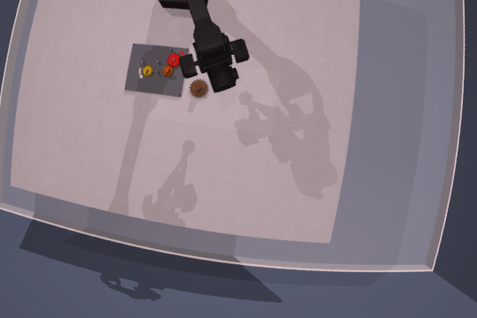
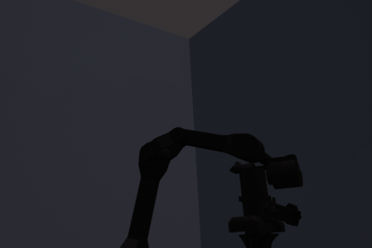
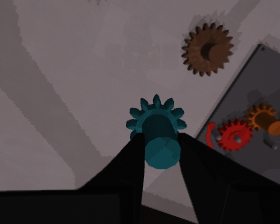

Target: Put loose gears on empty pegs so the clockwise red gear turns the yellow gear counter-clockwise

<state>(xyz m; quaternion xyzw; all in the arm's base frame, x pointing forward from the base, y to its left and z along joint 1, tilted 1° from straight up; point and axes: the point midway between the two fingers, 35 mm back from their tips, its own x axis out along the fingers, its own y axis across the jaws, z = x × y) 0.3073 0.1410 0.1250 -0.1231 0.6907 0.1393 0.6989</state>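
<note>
Now: the orange gear 17 cm to the right of my gripper tip, 14 cm below it and 1 cm ahead of it. The rest, counted from my gripper tip: teal gear: 1 cm below; red arrow: 16 cm below, 12 cm to the right, 5 cm behind; brown gear: 15 cm below, 6 cm to the right, 6 cm ahead.
</note>
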